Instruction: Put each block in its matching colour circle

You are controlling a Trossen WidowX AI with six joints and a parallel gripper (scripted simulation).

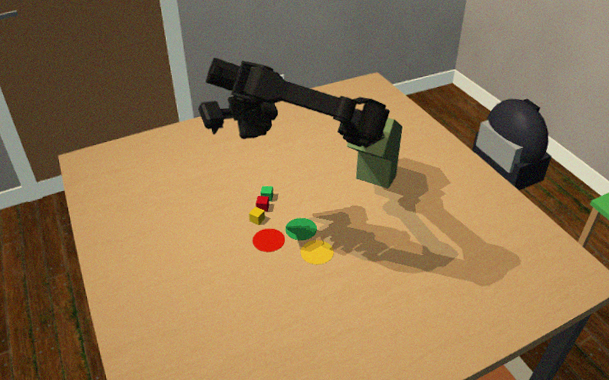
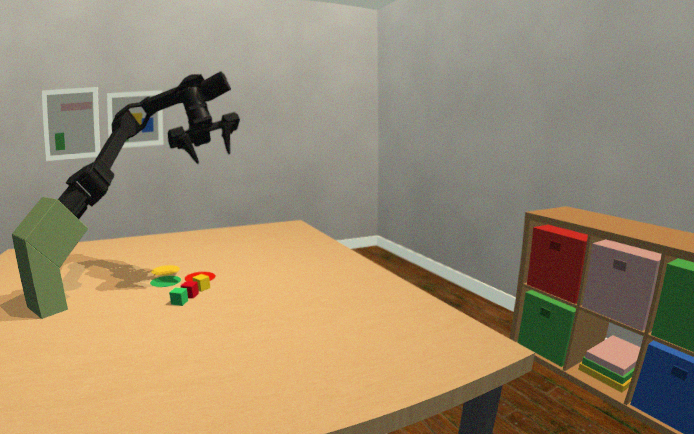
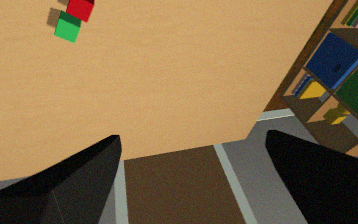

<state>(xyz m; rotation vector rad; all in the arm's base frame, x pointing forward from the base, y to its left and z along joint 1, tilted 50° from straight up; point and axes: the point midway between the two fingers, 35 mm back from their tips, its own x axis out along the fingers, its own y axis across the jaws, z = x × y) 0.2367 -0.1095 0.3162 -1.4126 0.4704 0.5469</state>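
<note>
My hand is 34 cm above the yellow block, 4 cm to the left of it and 4 cm past it. Also, from my hand: red block (34 cm below, 9 cm to the right, 6 cm behind); red circle (36 cm below, 7 cm behind, 5 cm to the left); green block (34 cm below, 13 cm to the right, 7 cm behind).
</note>
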